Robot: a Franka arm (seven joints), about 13 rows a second.
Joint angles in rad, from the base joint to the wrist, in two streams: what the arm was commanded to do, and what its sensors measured. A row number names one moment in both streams.
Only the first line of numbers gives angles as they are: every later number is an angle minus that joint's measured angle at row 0.
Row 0, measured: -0.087 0.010 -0.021 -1.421 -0.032 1.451 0.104
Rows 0 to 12, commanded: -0.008 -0.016 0.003 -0.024 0.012 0.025 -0.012; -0.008 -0.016 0.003 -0.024 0.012 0.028 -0.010; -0.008 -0.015 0.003 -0.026 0.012 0.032 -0.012; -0.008 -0.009 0.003 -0.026 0.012 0.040 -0.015; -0.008 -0.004 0.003 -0.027 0.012 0.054 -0.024; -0.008 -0.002 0.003 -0.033 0.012 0.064 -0.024; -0.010 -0.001 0.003 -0.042 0.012 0.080 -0.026; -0.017 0.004 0.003 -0.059 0.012 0.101 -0.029; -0.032 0.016 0.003 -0.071 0.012 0.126 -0.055; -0.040 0.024 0.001 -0.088 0.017 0.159 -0.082; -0.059 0.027 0.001 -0.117 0.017 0.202 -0.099; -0.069 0.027 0.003 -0.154 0.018 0.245 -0.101; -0.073 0.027 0.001 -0.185 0.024 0.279 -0.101
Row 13, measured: -0.049 0.042 -0.008 -0.115 0.004 0.210 -0.081
